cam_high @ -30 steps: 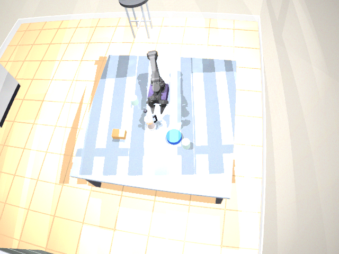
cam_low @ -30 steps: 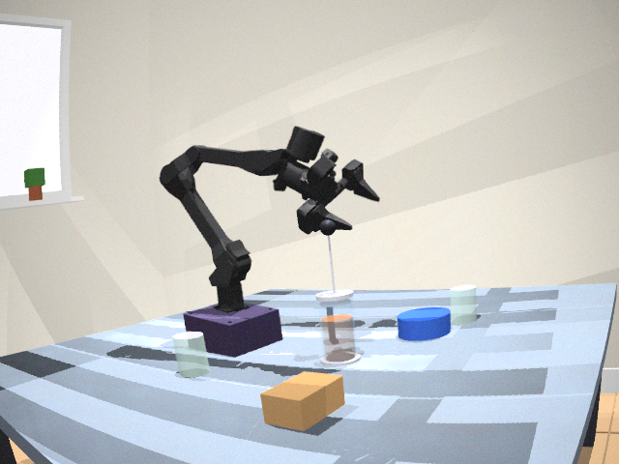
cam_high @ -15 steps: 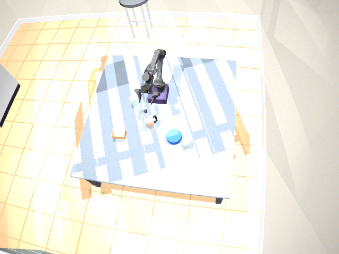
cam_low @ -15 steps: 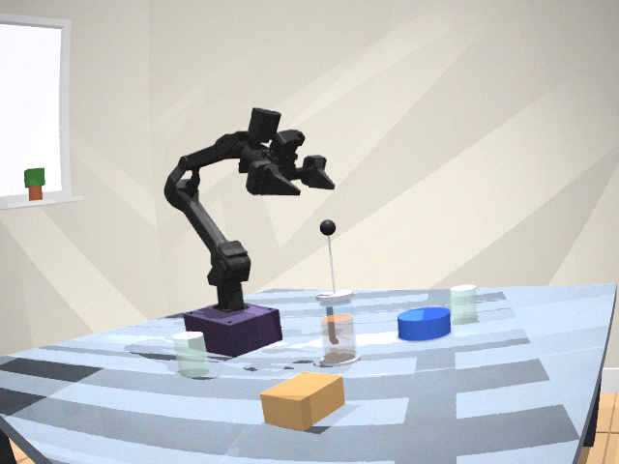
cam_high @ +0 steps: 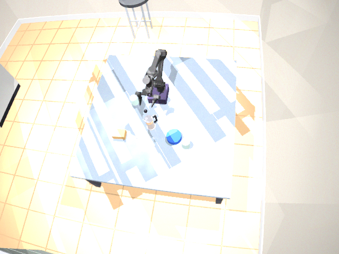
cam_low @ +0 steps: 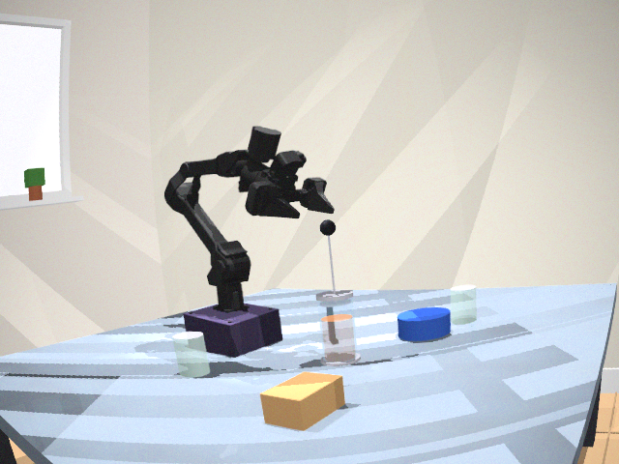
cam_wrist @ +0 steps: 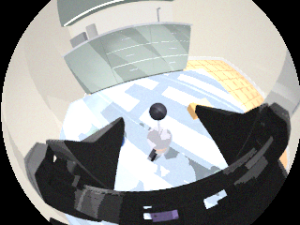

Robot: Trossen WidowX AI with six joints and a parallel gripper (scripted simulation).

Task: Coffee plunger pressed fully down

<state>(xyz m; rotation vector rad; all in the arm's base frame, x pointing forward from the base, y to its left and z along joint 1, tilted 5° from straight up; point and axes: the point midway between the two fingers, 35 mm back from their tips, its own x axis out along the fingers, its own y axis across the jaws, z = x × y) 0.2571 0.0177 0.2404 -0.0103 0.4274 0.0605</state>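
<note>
Now: the glass coffee press 1 cm ahead of my gripper tip, 1 cm to the left of it and 16 cm below it. Round my gripper tip: blue flat cylinder 7 cm ahead, 22 cm to the left, 26 cm below; orange block 18 cm ahead, 23 cm to the right, 26 cm below.
</note>
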